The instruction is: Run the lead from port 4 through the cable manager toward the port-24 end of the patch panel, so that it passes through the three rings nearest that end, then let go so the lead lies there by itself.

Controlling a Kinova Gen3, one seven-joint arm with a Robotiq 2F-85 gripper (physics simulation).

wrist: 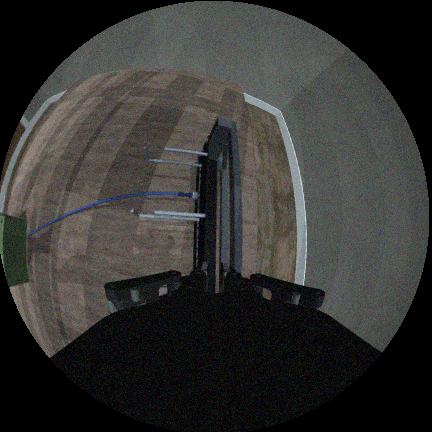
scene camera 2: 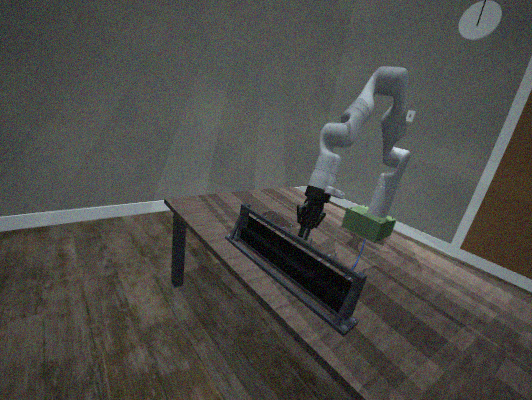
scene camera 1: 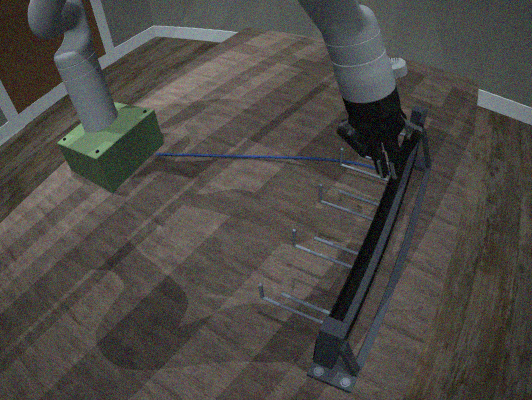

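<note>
The blue lead (scene camera 1: 257, 156) (wrist: 120, 198) runs straight from beside the green base to its plug in the black patch panel (scene camera 1: 378, 232) (scene camera 2: 296, 258) (wrist: 203, 225), near the panel's far end. My gripper (scene camera 1: 385, 168) (scene camera 2: 304, 235) (wrist: 214, 270) has its fingers closed together over the panel's top edge. In the wrist view the plug sits well ahead of the fingertips, so the lead is not between them. The plug lies between two grey rings (wrist: 177, 160) (wrist: 169, 217). Further rings (scene camera 1: 345, 209) (scene camera 1: 320, 255) (scene camera 1: 292, 309) stick out along the panel's front.
The arm's green base (scene camera 1: 111, 146) (scene camera 2: 368, 222) (wrist: 14, 250) stands at the table's back left. A curved grey rail (scene camera 1: 404, 245) runs behind the panel. The panel stands close to the table's long edge, above a table leg (scene camera 2: 178, 254).
</note>
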